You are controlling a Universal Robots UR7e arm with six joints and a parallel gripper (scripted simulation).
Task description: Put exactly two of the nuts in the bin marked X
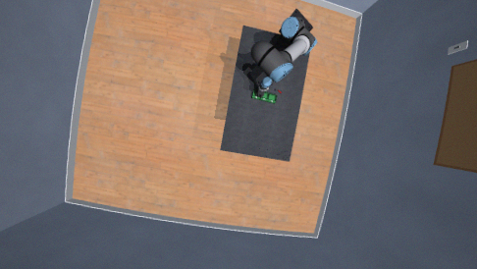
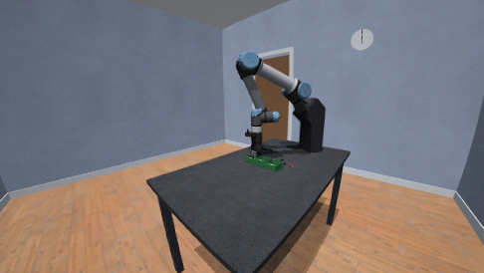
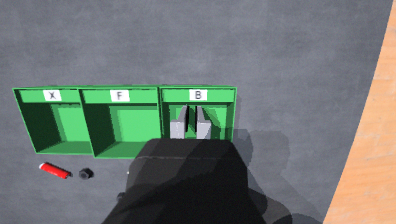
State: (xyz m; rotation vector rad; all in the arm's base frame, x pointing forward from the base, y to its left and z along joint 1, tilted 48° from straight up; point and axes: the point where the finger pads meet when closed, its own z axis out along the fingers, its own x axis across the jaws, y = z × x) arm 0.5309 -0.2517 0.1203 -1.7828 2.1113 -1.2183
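The green bin block is 70 mm to the left of my hand, 20 mm ahead of it and 10 mm below it. Also, from my hand: white domino (100 mm to the left, 60 mm behind, 30 mm below); red stick (250 mm to the left, 30 mm below, 20 mm behind).
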